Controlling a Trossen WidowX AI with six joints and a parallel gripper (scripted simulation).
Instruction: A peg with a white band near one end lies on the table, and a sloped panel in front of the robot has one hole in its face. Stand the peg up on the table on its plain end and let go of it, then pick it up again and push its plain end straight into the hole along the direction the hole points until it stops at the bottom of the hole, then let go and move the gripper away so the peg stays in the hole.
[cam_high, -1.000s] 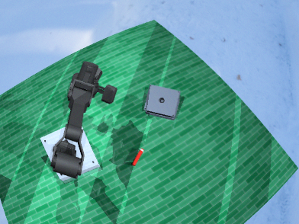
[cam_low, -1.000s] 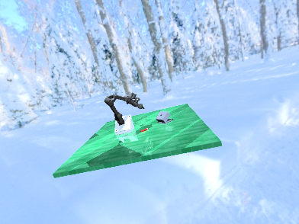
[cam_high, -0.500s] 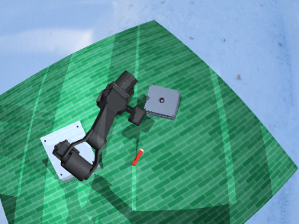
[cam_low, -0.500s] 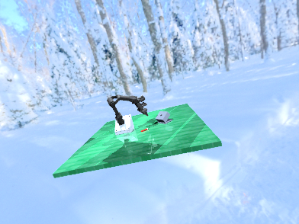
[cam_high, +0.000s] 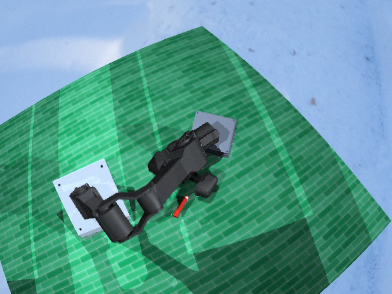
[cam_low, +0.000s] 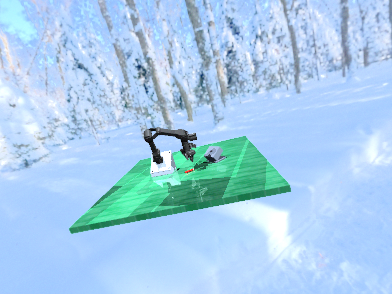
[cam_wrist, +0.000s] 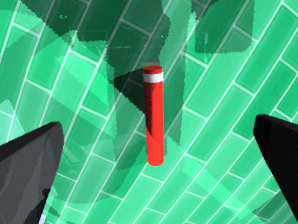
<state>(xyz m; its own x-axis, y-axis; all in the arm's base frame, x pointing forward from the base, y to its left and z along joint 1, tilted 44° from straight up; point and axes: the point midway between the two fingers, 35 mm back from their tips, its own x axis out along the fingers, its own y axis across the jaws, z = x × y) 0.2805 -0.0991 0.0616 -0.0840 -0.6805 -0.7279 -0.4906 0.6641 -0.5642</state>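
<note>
Right now my gripper tip is 70 mm above the red peg, 10 mm to the left of it and 10 mm past it. Also, from my gripper tip: grey sloped panel: 190 mm ahead, 130 mm to the left, 20 mm below.
</note>
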